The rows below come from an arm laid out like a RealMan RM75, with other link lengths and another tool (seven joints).
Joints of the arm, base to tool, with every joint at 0 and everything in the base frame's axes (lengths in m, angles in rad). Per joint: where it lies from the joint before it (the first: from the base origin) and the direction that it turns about. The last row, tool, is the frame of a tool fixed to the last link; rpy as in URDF.
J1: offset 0 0 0.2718 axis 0 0 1
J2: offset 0 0 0 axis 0 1 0
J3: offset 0 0 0.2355 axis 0 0 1
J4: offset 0 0 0 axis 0 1 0
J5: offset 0 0 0.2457 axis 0 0 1
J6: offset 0 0 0 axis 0 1 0
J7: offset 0 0 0.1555 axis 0 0 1
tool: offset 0.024 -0.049 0.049 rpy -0.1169 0 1.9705
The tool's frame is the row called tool.
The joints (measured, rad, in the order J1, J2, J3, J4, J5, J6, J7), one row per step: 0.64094 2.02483 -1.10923 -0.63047 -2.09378 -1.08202 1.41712; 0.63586 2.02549 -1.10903 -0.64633 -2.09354 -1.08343 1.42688; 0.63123 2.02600 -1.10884 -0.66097 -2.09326 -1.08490 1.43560; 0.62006 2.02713 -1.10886 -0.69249 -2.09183 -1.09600 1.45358; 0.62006 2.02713 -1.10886 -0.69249 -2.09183 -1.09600 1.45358; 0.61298 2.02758 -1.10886 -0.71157 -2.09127 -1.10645 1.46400; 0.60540 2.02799 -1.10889 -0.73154 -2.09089 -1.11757 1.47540; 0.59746 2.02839 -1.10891 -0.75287 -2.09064 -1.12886 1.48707; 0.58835 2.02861 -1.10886 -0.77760 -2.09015 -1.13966 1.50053; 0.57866 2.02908 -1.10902 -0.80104 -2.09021 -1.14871 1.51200; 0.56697 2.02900 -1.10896 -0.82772 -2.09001 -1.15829 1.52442
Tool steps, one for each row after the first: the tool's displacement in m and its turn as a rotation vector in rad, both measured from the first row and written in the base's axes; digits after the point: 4 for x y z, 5 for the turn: -0.0015 0.0014 0.0028 0.00819 0.00307 -0.00133; -0.0029 0.0026 0.0055 0.01563 0.00585 -0.00220; -0.0062 0.0036 0.0102 0.02407 0.01483 -0.00354; -0.0062 0.0036 0.0102 0.02407 0.01483 -0.00354; -0.0082 0.0035 0.0127 0.02559 0.02075 -0.00380; -0.0102 0.0032 0.0153 0.02687 0.02677 -0.00461; -0.0123 0.0029 0.0183 0.02864 0.03246 -0.00488; -0.0147 0.0030 0.0221 0.03298 0.03814 -0.00526; -0.0164 0.0028 0.0257 0.03762 0.04210 -0.00546; -0.0179 0.0025 0.0303 0.04407 0.04579 -0.00589
